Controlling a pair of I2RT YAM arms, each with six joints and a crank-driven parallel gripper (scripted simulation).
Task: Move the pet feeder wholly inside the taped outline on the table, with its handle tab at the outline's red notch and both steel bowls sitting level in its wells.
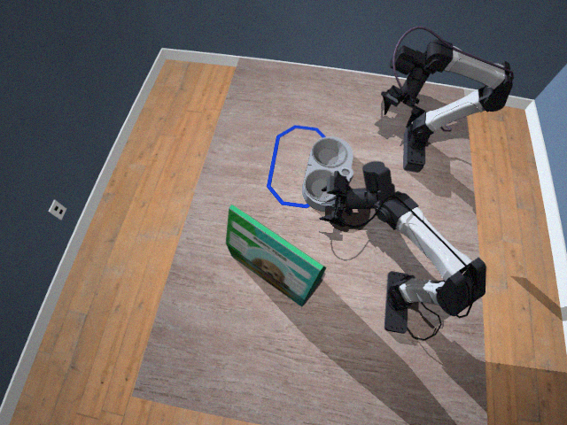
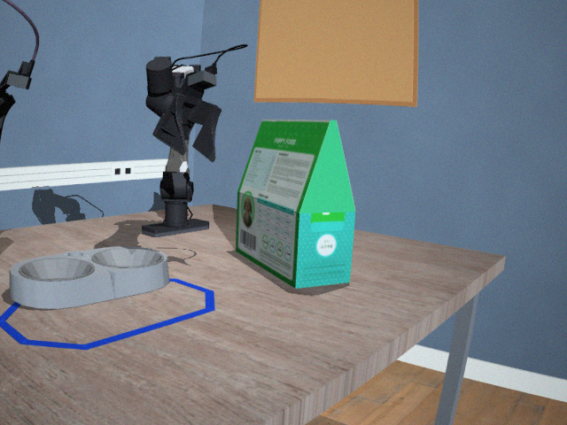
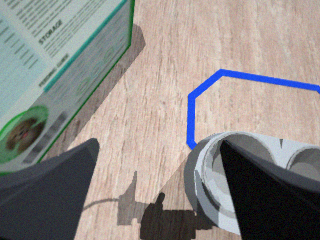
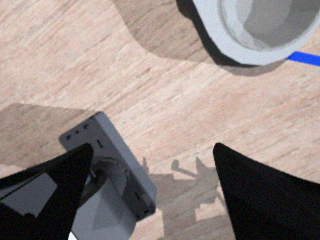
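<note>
Now: right hand 180 mm short of the grey pet feeder, 140 mm to the right of it and 220 mm above it. From my right hand the other things lie so: green puppy food bag (300 mm ahead, 560 mm to the left, 90 mm below); then blue taped outline (310 mm ahead, 110 mm to the left, 230 mm below).
</note>
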